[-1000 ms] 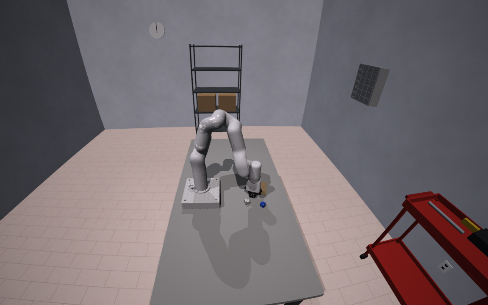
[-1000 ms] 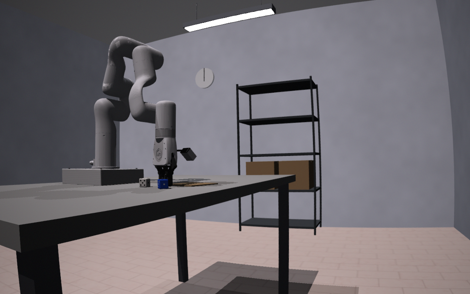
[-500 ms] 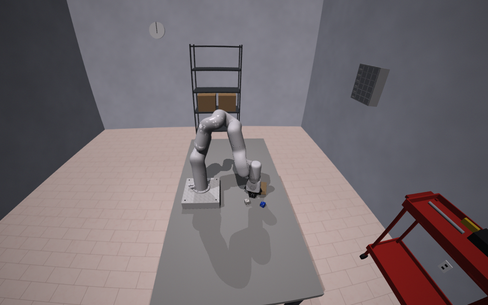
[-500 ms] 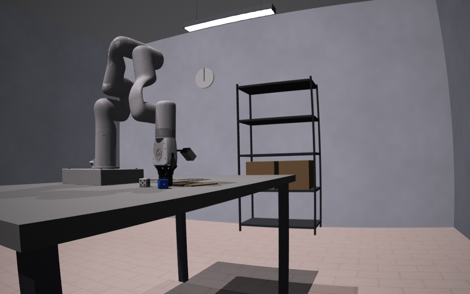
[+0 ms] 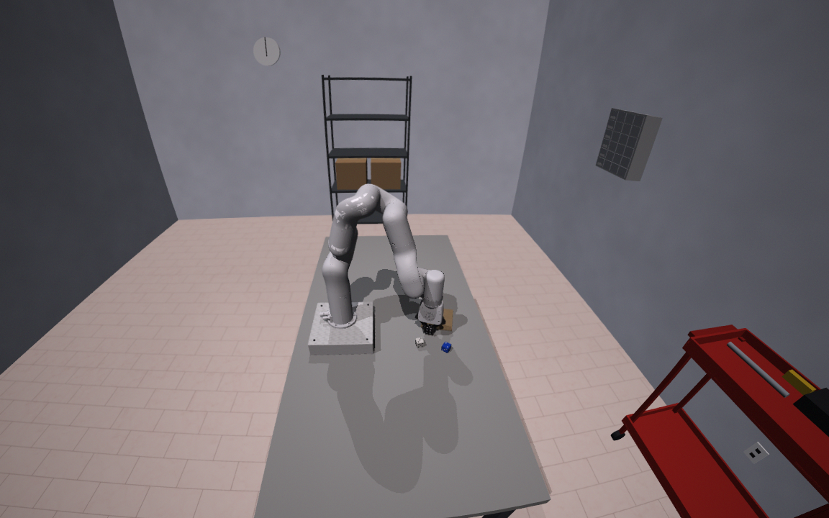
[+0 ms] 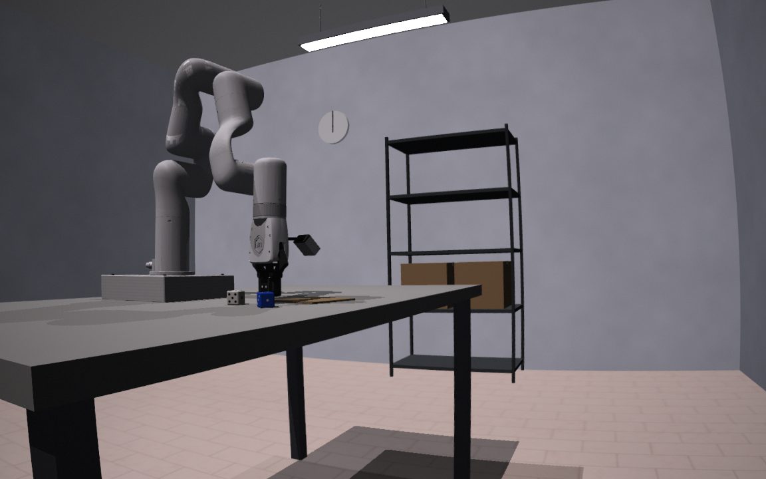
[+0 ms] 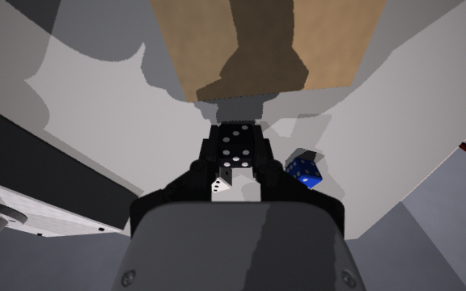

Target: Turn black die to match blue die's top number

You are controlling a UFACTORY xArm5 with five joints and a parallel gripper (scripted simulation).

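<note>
Now: hand 8 cm to the right of the tan mat, 7 cm short of it and 3 cm above it. From my hand the other things lie so: blue die 10 cm to the right, 4 cm ahead, 2 cm below; then white die 6 cm behind, 5 cm to the right, 2 cm below; then black die 1 cm below.
</note>
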